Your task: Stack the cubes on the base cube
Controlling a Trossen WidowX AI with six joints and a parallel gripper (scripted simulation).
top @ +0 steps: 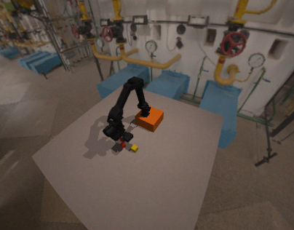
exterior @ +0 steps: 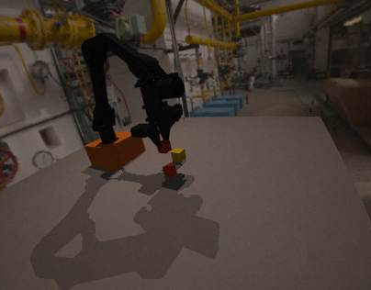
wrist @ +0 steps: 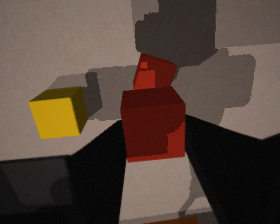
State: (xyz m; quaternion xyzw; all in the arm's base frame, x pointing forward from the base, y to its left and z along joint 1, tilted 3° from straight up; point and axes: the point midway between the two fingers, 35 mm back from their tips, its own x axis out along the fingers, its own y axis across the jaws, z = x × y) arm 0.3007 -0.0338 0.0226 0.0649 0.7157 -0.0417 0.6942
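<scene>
My gripper tip is 9 cm to the right of the yellow base cube and 8 cm above it.
</scene>
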